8 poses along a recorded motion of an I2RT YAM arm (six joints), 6.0 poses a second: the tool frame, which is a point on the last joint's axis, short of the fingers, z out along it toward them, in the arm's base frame.
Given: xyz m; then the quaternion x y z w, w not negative.
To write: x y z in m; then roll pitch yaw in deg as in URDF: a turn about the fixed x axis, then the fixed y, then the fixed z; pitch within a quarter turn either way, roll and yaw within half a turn. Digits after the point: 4 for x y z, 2 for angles.
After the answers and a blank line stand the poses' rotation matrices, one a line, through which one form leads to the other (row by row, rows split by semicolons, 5 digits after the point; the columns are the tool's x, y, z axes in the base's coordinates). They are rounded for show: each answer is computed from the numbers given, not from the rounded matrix.
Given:
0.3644 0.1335 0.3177 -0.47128 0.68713 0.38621 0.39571
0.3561 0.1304 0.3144 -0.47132 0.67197 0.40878 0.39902
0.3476 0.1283 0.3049 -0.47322 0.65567 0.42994 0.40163
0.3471 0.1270 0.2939 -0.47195 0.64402 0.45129 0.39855
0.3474 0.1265 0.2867 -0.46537 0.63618 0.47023 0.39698
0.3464 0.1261 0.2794 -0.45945 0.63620 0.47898 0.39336
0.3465 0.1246 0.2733 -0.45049 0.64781 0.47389 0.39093
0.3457 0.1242 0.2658 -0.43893 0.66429 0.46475 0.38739
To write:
0.3644 0.1335 0.3177 157.90 65.21 -125.35
0.3561 0.1304 0.3144 153.49 67.16 -127.68
0.3476 0.1283 0.3049 149.16 69.00 -129.83
0.3471 0.1270 0.2939 143.28 69.94 -133.66
0.3474 0.1265 0.2867 136.67 70.52 -139.00
0.3464 0.1261 0.2794 133.05 70.16 -142.25
0.3465 0.1246 0.2733 133.13 68.98 -143.54
0.3457 0.1242 0.2658 134.00 67.32 -144.66

-0.24262 -0.95332 0.17978; -0.34201 0.25747 0.90374; -0.90784 0.15777 -0.38851
-0.23728 -0.95964 0.15093; -0.30720 0.22152 0.92550; -0.92159 0.17324 -0.34737
-0.22951 -0.96591 0.11976; -0.27520 0.18243 0.94392; -0.93359 0.18368 -0.30769
-0.23684 -0.96761 0.08738; -0.24817 0.14720 0.95747; -0.93932 0.20509 -0.27499
-0.25168 -0.96546 0.06744; -0.21877 0.12463 0.96778; -0.94276 0.22882 -0.24258
-0.26835 -0.96143 0.06038; -0.20778 0.11897 0.97091; -0.94065 0.24800 -0.23169
-0.28846 -0.95418 0.07953; -0.21315 0.14497 0.96620; -0.93346 0.26176 -0.24520
-0.31454 -0.94323 0.10669; -0.22307 0.18270 0.95753; -0.92266 0.27738 -0.26788

